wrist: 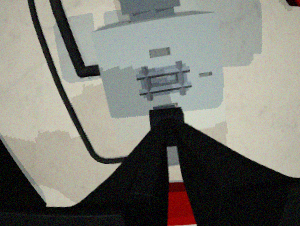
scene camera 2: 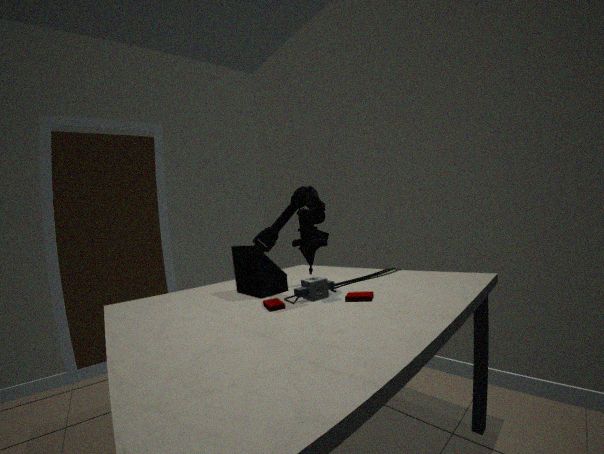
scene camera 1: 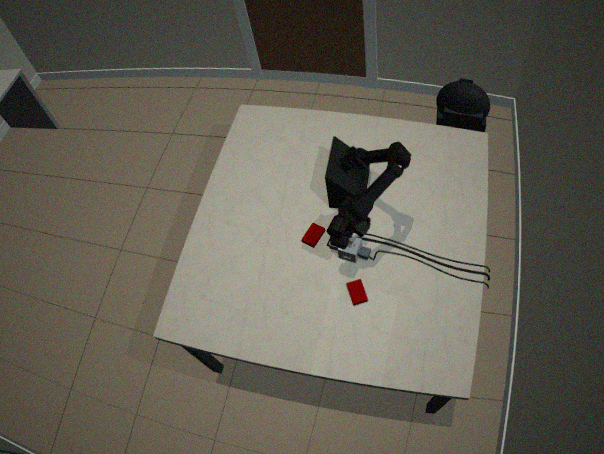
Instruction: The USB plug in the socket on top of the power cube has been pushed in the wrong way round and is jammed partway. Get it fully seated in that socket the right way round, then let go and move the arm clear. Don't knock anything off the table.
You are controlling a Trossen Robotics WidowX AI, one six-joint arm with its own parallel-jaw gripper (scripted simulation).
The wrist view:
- my gripper
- dark USB plug: held by my gripper
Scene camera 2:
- my gripper
